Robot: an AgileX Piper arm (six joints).
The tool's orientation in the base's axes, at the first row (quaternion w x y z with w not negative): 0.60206 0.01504 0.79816 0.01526
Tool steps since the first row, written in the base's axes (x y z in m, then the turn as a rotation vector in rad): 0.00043 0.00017 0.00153 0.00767 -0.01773 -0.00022; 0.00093 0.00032 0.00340 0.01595 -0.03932 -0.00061; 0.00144 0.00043 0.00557 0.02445 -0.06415 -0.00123; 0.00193 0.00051 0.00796 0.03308 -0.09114 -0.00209; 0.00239 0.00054 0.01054 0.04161 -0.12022 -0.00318; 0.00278 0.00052 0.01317 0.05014 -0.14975 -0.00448
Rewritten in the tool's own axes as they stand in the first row. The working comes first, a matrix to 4 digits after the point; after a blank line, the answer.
The tool's axes in the first row as the columns of a matrix, in the base's axes (used below as rounded here):
-0.2746 0.0056 0.9615
0.0424 0.9991 0.0062
-0.9606 0.0425 -0.2746

-0.00158 0.00024 -0.00001 -0.00265 -0.01768 0.00733; -0.00351 0.00047 -0.00004 -0.00546 -0.03922 0.01526; -0.00573 0.00067 -0.00014 -0.00825 -0.06401 0.02345; -0.00815 0.00086 -0.00033 -0.01094 -0.09096 0.03182; -0.01076 0.00100 -0.00059 -0.01347 -0.12001 0.04014; -0.01339 0.00109 -0.00094 -0.01581 -0.14952 0.04851
